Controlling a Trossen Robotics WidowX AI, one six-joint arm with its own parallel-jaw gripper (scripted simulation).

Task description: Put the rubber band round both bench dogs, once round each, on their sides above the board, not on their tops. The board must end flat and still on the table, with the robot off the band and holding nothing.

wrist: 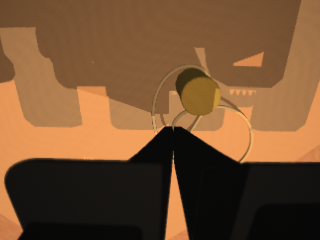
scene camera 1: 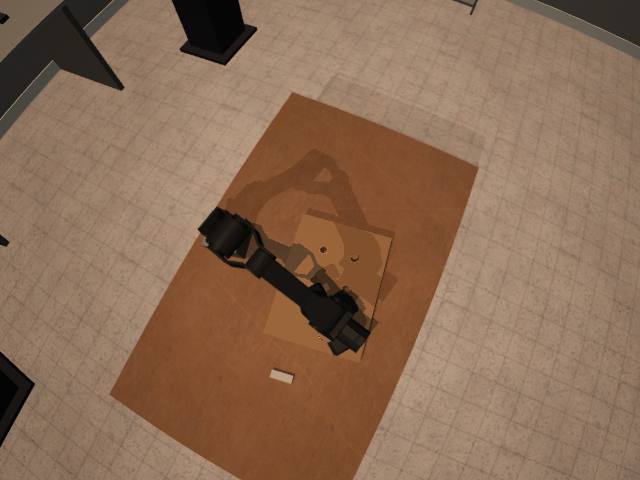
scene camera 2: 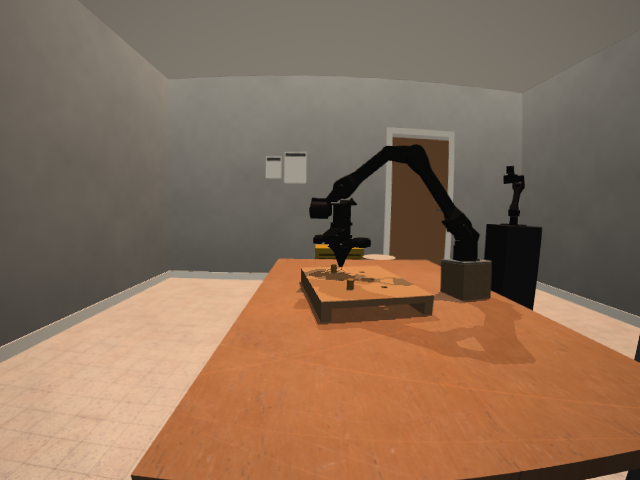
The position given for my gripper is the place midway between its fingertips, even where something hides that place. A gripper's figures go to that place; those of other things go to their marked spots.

My gripper (wrist: 172,134): 0.11 m from the lens. A wooden board (wrist: 84,84): 0.12 m from the lens.
